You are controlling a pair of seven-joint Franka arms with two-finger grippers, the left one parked.
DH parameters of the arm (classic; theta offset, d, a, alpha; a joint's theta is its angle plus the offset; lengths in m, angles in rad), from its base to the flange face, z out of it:
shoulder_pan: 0 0.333 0 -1.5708
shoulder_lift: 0 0 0 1.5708
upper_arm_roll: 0 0.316 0.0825 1.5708
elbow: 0 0 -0.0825 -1.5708
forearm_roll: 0 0.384 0 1.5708
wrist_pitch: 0 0 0.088 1.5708
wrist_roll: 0 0.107 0 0
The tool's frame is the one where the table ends.
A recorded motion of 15 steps. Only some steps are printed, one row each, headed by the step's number.
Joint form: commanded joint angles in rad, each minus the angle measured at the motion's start. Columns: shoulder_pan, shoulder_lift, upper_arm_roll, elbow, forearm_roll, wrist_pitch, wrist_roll.
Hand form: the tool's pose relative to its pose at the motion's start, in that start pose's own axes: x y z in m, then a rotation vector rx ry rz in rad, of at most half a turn. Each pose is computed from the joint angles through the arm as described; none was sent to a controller.
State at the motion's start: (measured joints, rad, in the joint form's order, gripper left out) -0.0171 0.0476 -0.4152 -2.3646 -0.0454 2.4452 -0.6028
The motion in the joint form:
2: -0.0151 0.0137 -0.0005 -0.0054 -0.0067 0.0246 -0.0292
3: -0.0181 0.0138 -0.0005 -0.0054 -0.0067 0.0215 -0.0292
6: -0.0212 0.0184 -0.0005 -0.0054 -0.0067 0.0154 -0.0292
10: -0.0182 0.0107 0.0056 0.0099 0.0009 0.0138 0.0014
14: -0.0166 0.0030 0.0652 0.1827 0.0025 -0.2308 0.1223
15: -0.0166 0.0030 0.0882 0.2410 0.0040 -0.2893 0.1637
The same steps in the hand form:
2: -0.0044 0.0061 0.0067 -0.0112 -0.0010 -0.0199
3: -0.0056 0.0071 0.0071 -0.0093 -0.0038 -0.0169
6: -0.0073 0.0078 0.0098 -0.0046 -0.0134 -0.0140
10: -0.0002 0.0077 0.0002 -0.0106 0.0085 0.0143
14: 0.0403 0.0011 -0.0552 0.0245 -0.0433 0.0812
15: 0.0550 -0.0030 -0.0762 0.0243 -0.0428 0.1025

